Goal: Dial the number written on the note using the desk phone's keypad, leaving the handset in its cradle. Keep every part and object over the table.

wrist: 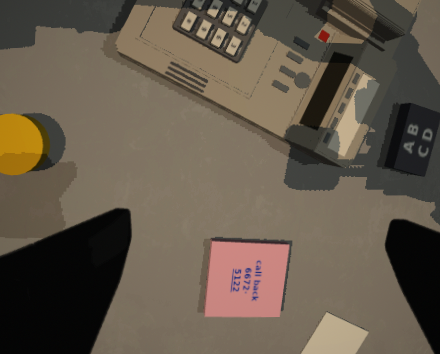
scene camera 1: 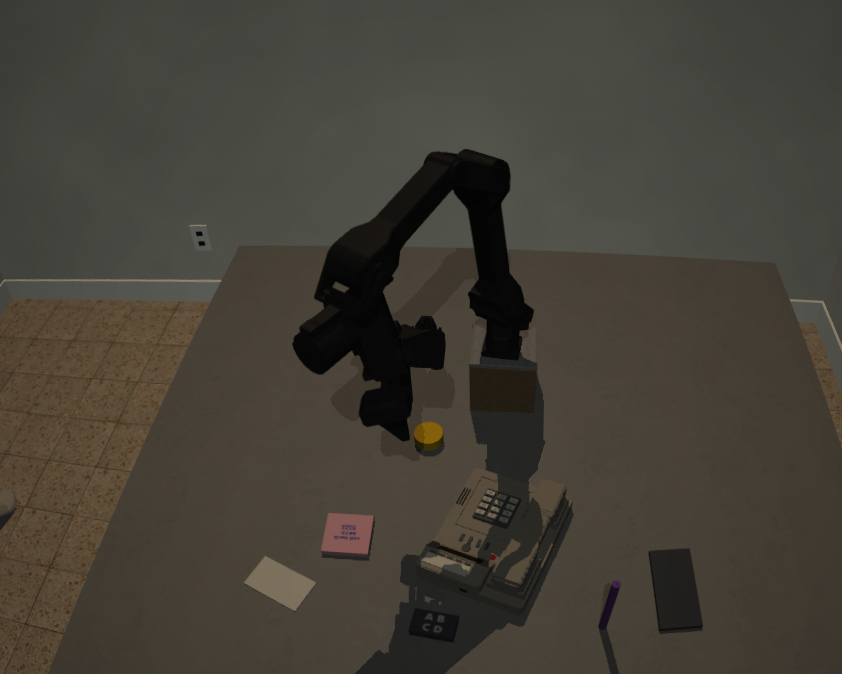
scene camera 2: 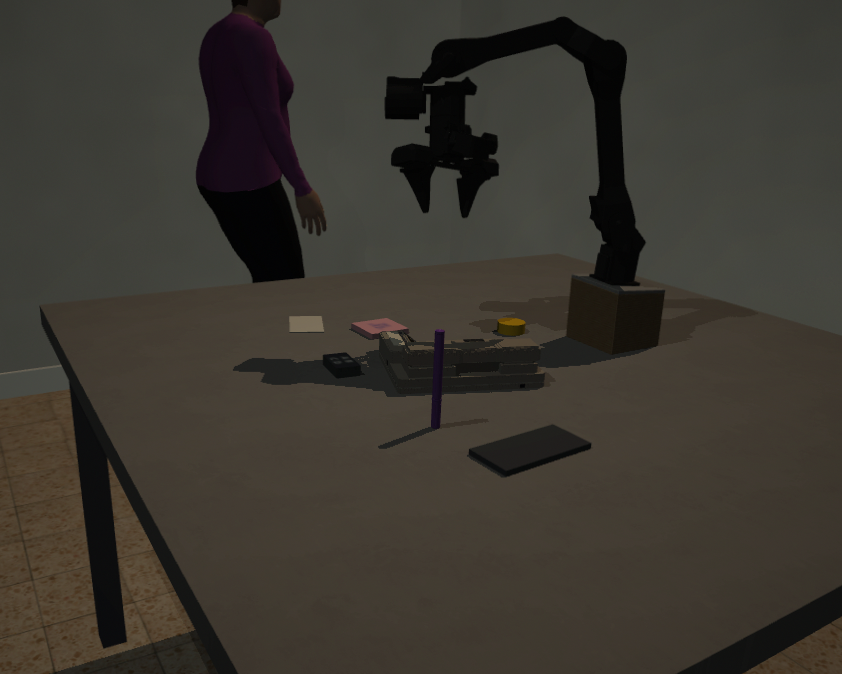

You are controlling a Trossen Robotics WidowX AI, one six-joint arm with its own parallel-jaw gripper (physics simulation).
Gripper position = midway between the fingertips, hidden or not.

Note:
In view: my gripper [scene camera 1: 407, 420], a cream card [scene camera 1: 287, 587] and a beige desk phone [scene camera 2: 479, 376].
My gripper shows as well in the wrist view [wrist: 261, 228] and in scene camera 2 [scene camera 2: 445, 215]. The beige desk phone shows as well in the wrist view [wrist: 315, 82].

